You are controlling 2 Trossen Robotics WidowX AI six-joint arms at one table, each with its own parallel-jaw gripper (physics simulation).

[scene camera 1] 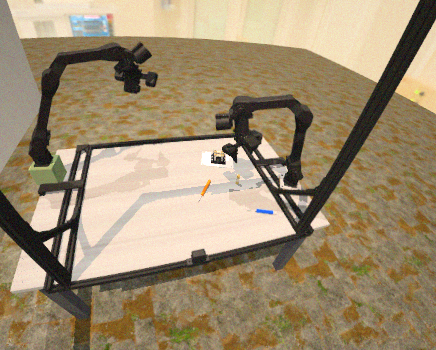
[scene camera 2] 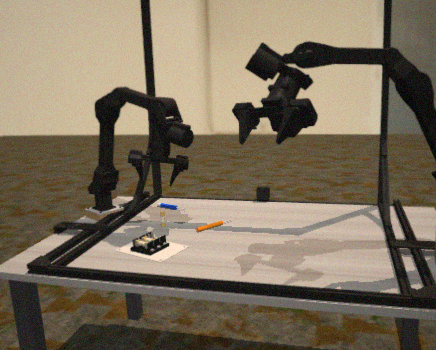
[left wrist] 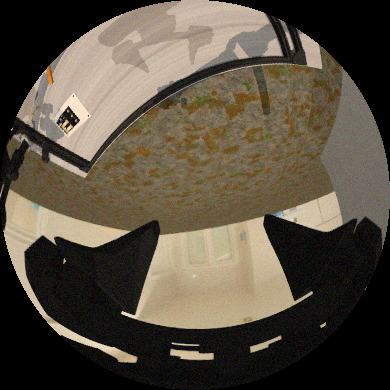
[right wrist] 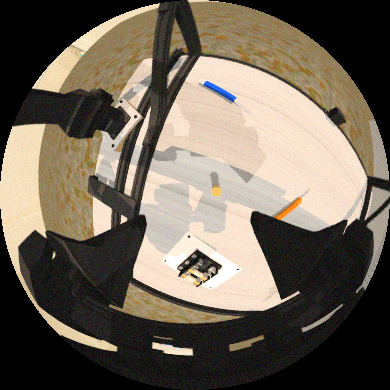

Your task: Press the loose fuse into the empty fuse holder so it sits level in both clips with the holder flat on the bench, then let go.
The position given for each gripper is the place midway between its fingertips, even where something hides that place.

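Left gripper (scene camera 2: 258, 143) open, holds nothing. Right gripper (scene camera 2: 156, 184) open, holds nothing. Left gripper also in the left wrist view (left wrist: 213, 223). Right gripper also in the right wrist view (right wrist: 198, 218).
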